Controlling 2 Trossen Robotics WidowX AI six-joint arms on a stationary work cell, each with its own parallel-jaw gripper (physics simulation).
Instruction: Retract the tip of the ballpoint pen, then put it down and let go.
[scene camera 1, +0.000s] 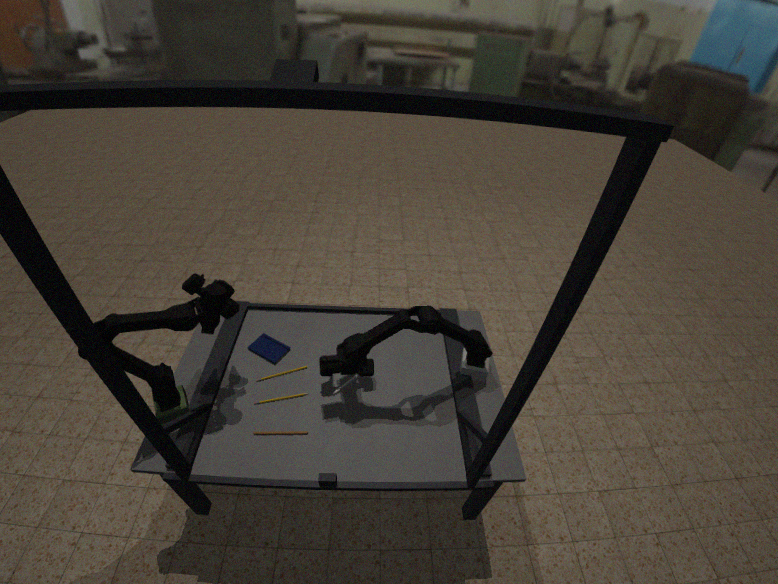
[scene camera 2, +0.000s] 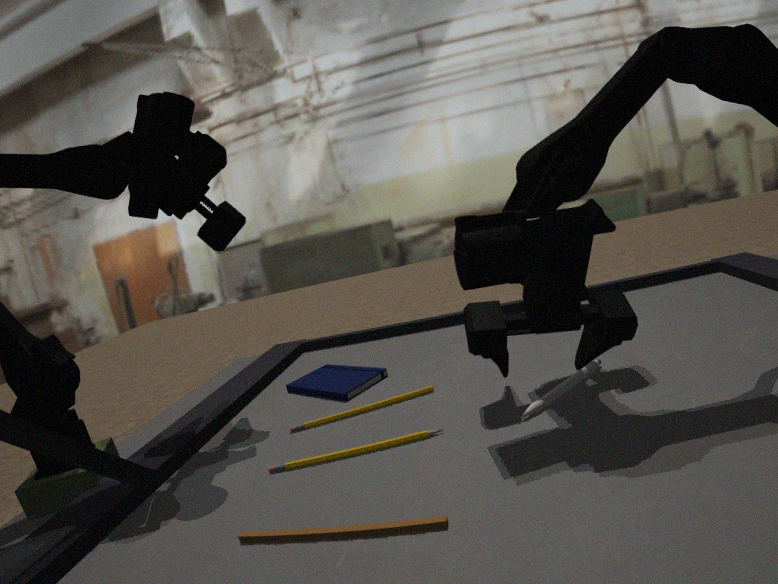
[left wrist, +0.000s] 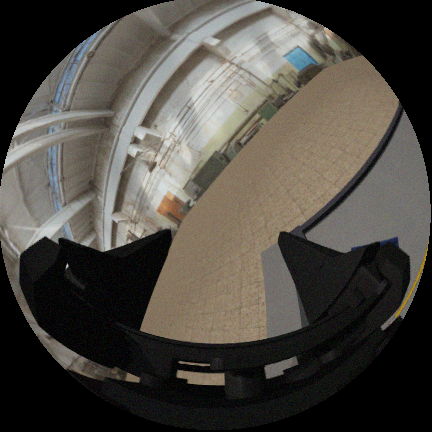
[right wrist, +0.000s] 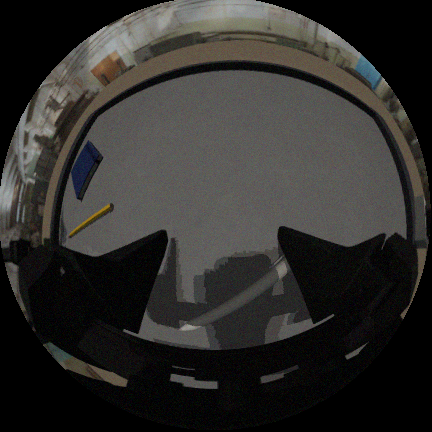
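Pixels of known places: left gripper, fingertip midpoint: (scene camera 2: 202, 202) (left wrist: 226, 236); right gripper, fingertip midpoint: (scene camera 2: 541, 371) (right wrist: 223, 234); left arm's base, link origin: (scene camera 1: 169, 401); right arm's base, link origin: (scene camera 1: 475, 360).
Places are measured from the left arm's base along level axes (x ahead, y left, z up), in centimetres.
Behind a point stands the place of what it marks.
A white and grey ballpoint pen (scene camera 2: 559, 392) @(x 56.4, y -20.1, z -3.3 cm) (right wrist: 240, 298) @(x 58.0, y -18.9, z -2.9 cm) lies at a slant on the grey table (scene camera 1: 389, 455) @(x 56.4, y -49.7, z -4.0 cm). Its pale pointed end is toward the lower left; I cannot tell whether the writing tip is out. My right gripper (scene camera 2: 542, 370) @(x 58.8, y -13.7, z -3.2 cm) (right wrist: 223, 234) @(x 58.8, y -13.7, z -3.2 cm) is open, pointing down just above the pen, its fingers apart and holding nothing. One finger hides part of the pen's far end in the right wrist view. My left gripper (left wrist: 226, 236) @(x 25.9, y 17.8, z 28.3 cm) is open and empty, raised high over the table's far left corner, away from the pen.
A blue notebook (scene camera 1: 268, 348) @(x 37.7, y 9.2, z -2.8 cm) (scene camera 2: 337, 381) @(x 38.0, y 7.3, z -2.8 cm) (right wrist: 86, 171) @(x 41.5, y 4.8, z -2.8 cm) lies at the back left. Two yellow pencils (scene camera 1: 281, 374) @(x 38.0, y -4.3, z -3.5 cm) (scene camera 1: 280, 399) @(x 34.0, y -14.2, z -3.6 cm) and an orange stick (scene camera 1: 280, 433) @(x 29.4, y -26.4, z -3.4 cm) (scene camera 2: 343, 531) @(x 30.0, y -26.7, z -3.3 cm) lie left of the pen. Dark frame posts (scene camera 1: 565, 289) @(x 72.6, y -68.5, z 72.6 cm) stand around the table.
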